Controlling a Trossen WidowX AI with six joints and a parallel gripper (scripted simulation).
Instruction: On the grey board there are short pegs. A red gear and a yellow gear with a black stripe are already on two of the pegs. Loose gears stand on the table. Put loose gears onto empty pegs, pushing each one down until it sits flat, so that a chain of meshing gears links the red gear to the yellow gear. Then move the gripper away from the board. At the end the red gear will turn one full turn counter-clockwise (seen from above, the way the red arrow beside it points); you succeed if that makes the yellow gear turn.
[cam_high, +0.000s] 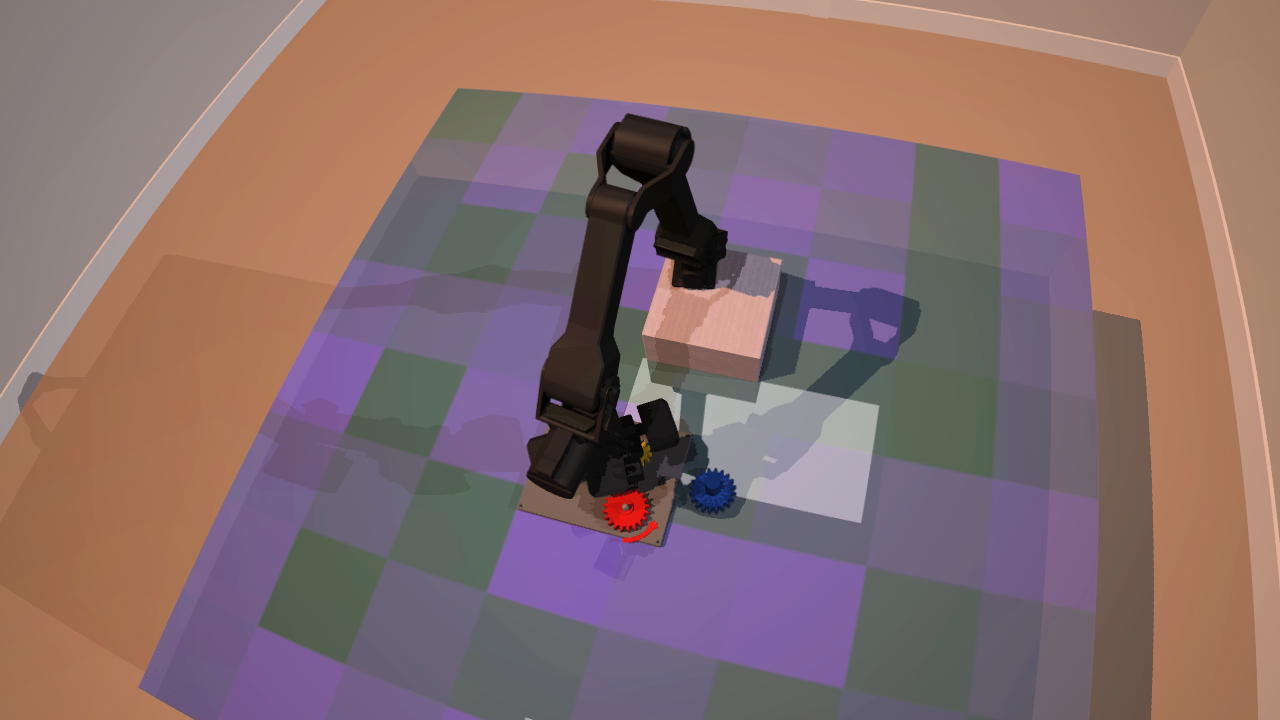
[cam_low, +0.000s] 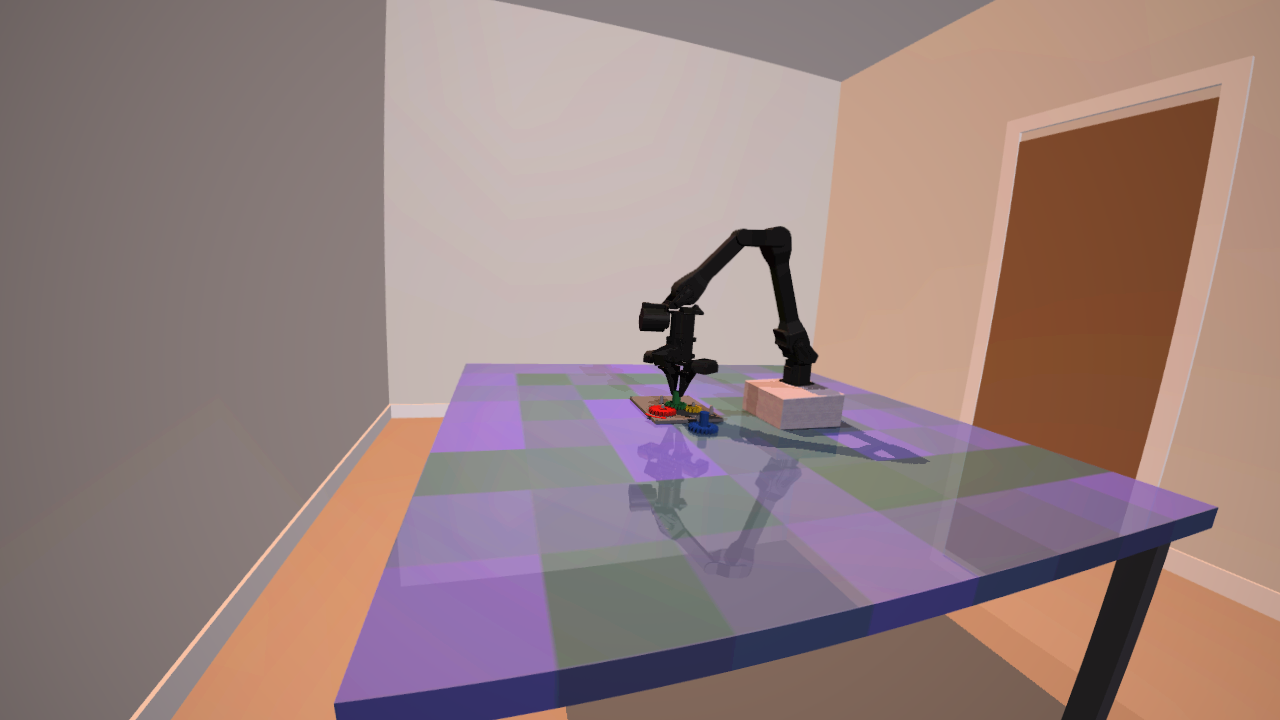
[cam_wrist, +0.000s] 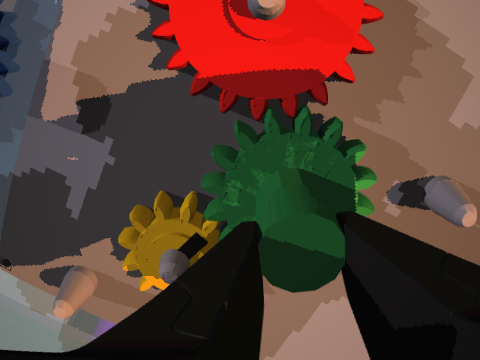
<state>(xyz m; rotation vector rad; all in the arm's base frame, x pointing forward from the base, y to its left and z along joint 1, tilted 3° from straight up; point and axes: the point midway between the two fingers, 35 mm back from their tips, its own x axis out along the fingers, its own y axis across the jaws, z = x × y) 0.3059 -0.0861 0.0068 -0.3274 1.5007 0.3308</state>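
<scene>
Now: the green gear 10 mm below my gripper tip. The rest, counted from my gripper tip: red arrow: 80 mm ahead, 50 mm to the left, 30 mm below; small yellow gear: 30 mm to the left, 30 mm behind, 20 mm below; red gear: 50 mm ahead, 20 mm to the left, 20 mm below.
</scene>
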